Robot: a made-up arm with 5 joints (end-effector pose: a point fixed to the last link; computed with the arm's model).
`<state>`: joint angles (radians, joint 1 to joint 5).
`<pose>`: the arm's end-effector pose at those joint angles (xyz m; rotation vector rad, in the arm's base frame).
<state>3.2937 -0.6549 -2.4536 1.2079 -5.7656</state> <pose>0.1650 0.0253 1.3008 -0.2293 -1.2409 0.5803</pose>
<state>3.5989 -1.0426 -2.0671 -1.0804 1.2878</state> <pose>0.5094 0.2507 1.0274 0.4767 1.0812 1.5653</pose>
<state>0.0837 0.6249 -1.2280 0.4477 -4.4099</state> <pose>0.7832 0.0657 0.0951 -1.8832 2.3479 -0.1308</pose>
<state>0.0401 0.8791 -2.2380 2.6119 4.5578</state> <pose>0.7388 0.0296 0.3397 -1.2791 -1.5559 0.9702</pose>
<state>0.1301 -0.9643 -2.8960 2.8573 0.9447</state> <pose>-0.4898 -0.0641 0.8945 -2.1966 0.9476 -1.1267</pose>
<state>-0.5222 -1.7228 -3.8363 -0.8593 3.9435</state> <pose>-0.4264 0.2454 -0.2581 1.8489 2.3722 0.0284</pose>
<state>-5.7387 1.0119 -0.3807 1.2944 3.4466</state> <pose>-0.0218 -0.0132 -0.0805 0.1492 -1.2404 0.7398</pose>
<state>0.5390 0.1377 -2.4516 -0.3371 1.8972</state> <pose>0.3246 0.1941 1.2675 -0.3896 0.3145 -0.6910</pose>
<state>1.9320 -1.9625 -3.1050 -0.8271 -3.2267</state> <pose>0.2645 -0.7000 -0.2296 2.4307 -1.5316 0.4510</pose>
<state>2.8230 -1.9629 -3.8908 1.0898 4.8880</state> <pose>0.5863 -0.1934 -0.3941 -0.9187 1.5386 -1.2864</pose>
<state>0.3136 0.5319 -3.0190 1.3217 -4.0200</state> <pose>0.6119 0.1984 1.1024 -1.1197 1.6507 -0.3663</pose>
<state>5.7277 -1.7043 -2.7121 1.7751 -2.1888</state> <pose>-0.7808 0.4846 0.5457 0.3448 0.3670 0.3889</pose>
